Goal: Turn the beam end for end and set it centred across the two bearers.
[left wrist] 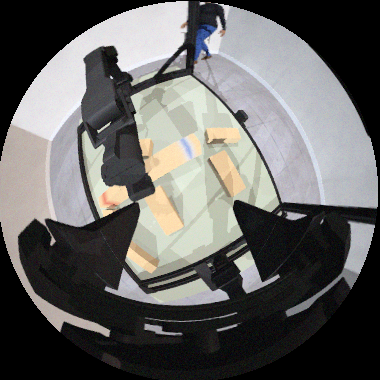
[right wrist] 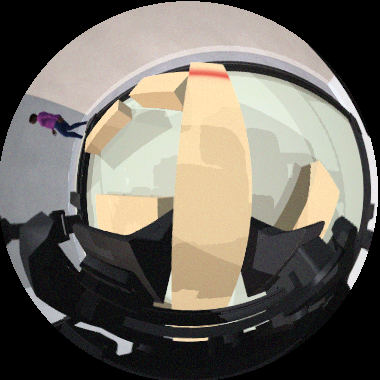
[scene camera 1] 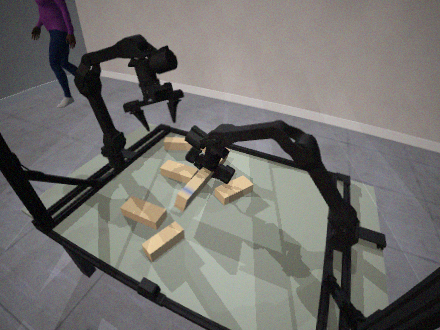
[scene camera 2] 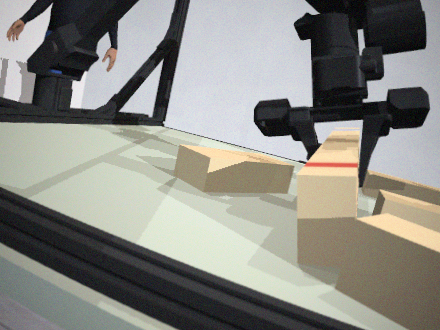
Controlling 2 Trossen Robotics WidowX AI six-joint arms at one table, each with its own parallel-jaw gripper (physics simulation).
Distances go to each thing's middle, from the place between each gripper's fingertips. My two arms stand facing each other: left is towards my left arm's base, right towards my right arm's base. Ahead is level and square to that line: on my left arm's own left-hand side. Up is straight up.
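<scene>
Beam [scene camera 2: 327, 186]: 20 mm above my right hand and 20 mm behind it.
My left hand: 220 mm above the beam, 120 mm to the left of it, 80 mm short of it.
</scene>
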